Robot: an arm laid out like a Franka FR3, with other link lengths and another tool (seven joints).
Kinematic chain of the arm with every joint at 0, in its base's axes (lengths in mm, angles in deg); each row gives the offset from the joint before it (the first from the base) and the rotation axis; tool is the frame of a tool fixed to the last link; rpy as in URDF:
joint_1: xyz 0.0 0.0 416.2 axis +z
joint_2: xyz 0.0 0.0 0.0 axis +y
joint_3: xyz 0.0 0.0 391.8 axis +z
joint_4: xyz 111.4 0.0 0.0 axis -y
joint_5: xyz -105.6 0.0 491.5 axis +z
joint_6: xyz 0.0 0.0 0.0 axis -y
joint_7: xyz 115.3 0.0 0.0 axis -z
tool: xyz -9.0 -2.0 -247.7 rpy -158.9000 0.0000 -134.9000
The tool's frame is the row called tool.
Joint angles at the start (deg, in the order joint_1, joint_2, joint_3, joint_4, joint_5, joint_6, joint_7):
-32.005 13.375 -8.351 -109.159 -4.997 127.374 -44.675
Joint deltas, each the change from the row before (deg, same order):
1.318 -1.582 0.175 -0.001 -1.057 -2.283 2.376
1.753 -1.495 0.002 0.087 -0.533 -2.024 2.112
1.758 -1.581 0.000 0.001 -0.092 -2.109 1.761
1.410 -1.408 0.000 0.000 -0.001 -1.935 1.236
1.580 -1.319 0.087 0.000 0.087 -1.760 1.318
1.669 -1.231 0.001 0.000 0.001 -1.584 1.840
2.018 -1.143 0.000 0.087 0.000 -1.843 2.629
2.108 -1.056 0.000 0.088 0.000 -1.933 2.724
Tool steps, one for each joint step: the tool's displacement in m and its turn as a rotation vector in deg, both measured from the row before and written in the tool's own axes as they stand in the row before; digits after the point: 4 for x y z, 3 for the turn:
-0.0159 -0.0016 -0.0200 -0.539 0.715 0.225
-0.0200 -0.0023 -0.0204 -0.230 0.315 0.171
-0.0204 -0.0002 -0.0213 -0.338 -0.042 0.204
-0.0157 0.0012 -0.0189 -0.389 -0.120 0.064
-0.0192 0.0019 -0.0184 -0.292 -0.258 -0.041
-0.0189 0.0025 -0.0175 -0.196 -0.005 0.357
-0.0228 0.0047 -0.0180 -0.416 0.216 0.740
-0.0231 0.0071 -0.0175 -0.574 0.296 0.701

